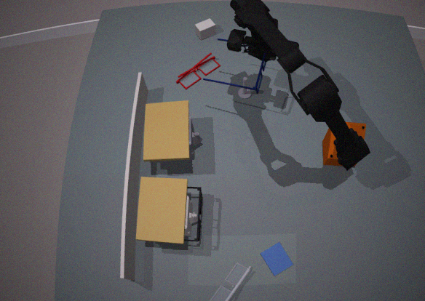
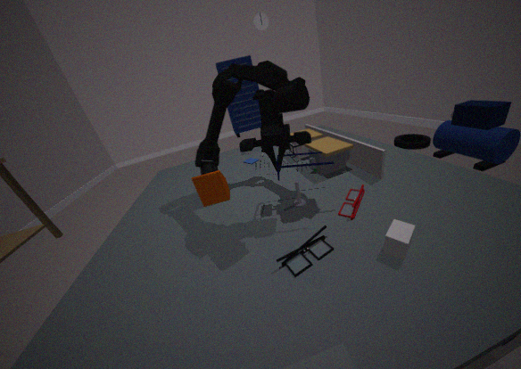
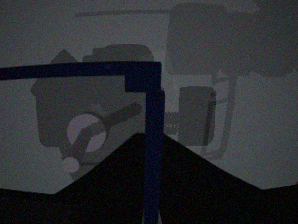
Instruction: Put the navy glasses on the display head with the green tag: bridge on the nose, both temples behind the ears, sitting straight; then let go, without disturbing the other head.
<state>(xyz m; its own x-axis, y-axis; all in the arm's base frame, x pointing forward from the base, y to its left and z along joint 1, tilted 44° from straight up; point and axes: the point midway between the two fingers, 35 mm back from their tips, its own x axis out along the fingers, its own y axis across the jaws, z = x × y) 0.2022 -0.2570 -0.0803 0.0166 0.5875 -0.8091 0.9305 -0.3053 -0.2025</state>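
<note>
Now: the white peg 130 mm below my gripper tip, 60 mm ahead of it and 20 mm to the left of it. The rest, counted from my gripper tip: blue pad: 530 mm to the left, 150 mm below, 10 mm ahead; then white wall: 380 mm ahead, 280 mm to the left, 100 mm below.
</note>
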